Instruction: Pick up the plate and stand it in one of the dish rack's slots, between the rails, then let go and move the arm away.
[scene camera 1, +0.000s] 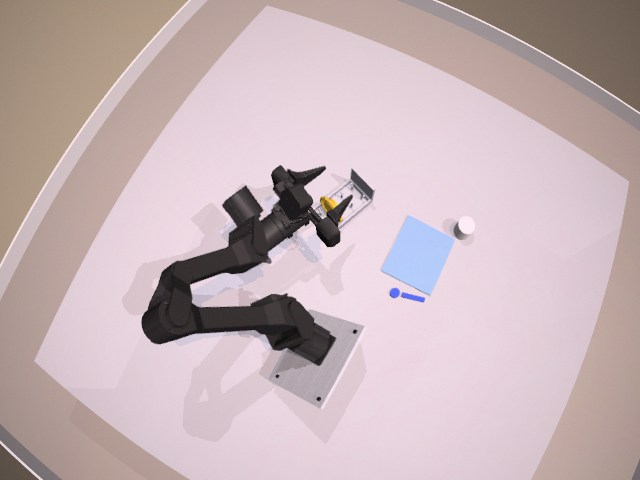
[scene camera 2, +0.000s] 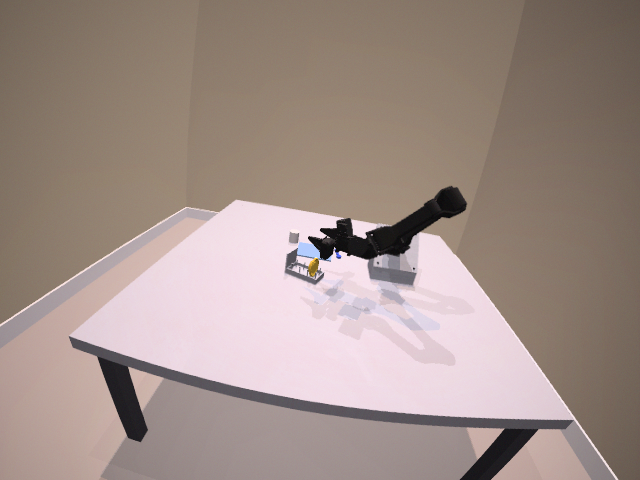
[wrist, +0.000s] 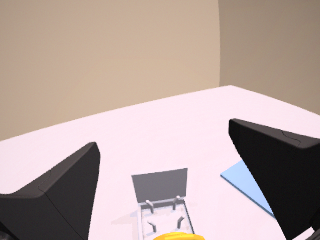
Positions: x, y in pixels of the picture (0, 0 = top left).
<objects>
My gripper (scene camera 1: 338, 181): 0.97 m from the lens. A grey dish rack (scene camera 1: 363, 192) is 1.13 m from the lens. A light blue mat (scene camera 1: 420, 252) is 1.12 m from the lens.
</objects>
